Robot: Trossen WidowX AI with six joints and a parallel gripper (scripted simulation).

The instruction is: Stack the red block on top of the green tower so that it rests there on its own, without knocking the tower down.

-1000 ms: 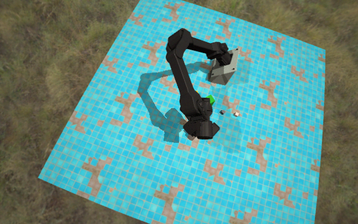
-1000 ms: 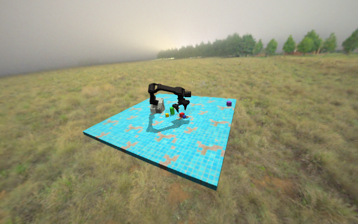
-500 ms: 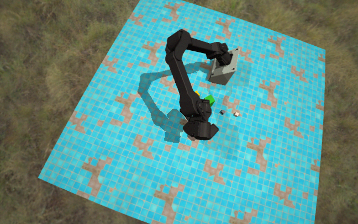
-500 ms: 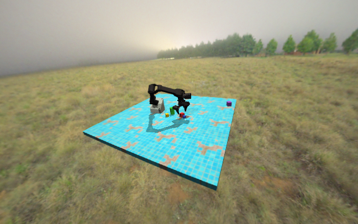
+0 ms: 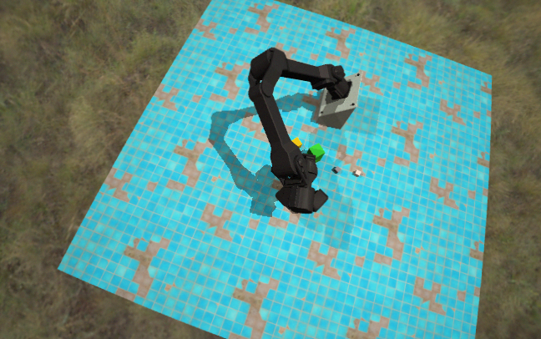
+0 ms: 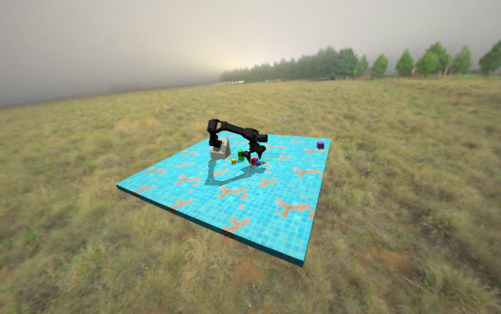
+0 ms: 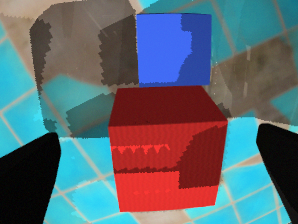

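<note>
The blue block is 30 mm ahead of my gripper tip and 20 mm to the right of it. Also, from my gripper tip: purple block 450 mm to the left, 410 mm ahead; red block right at my gripper tip; yellow block 160 mm behind, 50 mm to the right.
</note>
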